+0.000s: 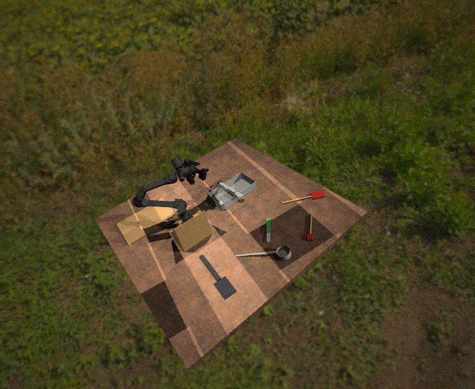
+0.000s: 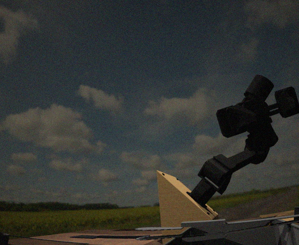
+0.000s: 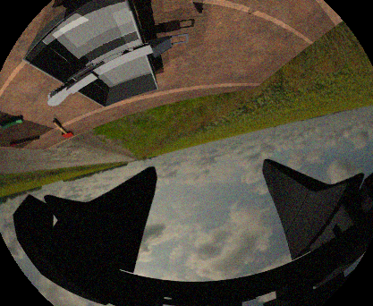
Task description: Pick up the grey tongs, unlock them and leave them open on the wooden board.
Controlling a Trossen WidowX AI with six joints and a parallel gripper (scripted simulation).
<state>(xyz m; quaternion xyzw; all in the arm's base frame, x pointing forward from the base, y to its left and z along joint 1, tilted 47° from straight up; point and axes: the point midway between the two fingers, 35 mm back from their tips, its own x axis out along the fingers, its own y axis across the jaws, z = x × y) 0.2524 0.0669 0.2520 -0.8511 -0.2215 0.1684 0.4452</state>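
Right now the grey roasting tin is 220 mm below my gripper tip, 110 mm ahead of it and 100 mm to the right of it. Also, from my gripper tip: black spatula: 610 mm to the right, 310 mm behind, 240 mm below; pale wooden board: 480 mm behind, 240 mm below, 70 mm to the left.
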